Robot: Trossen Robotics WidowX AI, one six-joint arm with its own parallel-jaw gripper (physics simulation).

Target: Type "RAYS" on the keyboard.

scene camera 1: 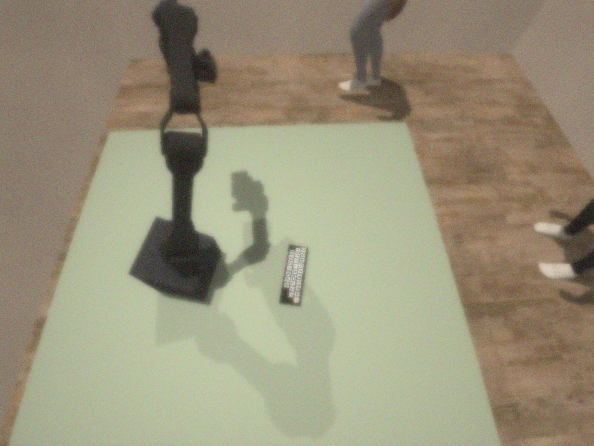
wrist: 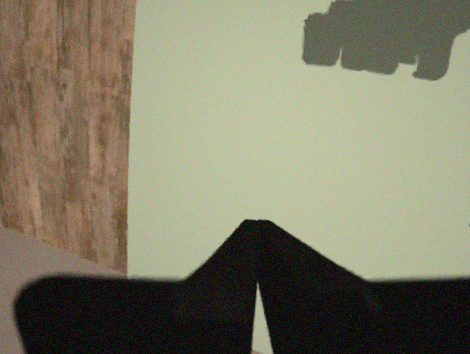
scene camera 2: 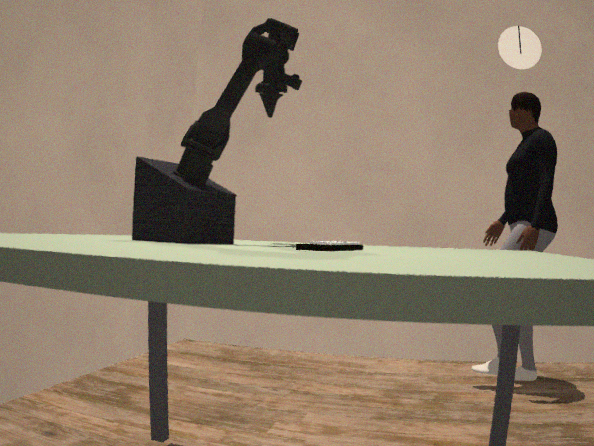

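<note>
A small black keyboard with pale keys lies flat on the green table. Its letters are too blurred to read in these views. It does not show in the wrist view. My gripper is shut and empty, its two fingertips meeting and pointing down. It hangs high above the table, to the left of the keyboard in scene camera 2. In scene camera 1 the fingertips are hidden by the arm.
The green table bears the dark arm base, left of the keyboard. The arm's shadow falls across the table. A person stands beyond the table, and another person's feet show at the right of scene camera 1.
</note>
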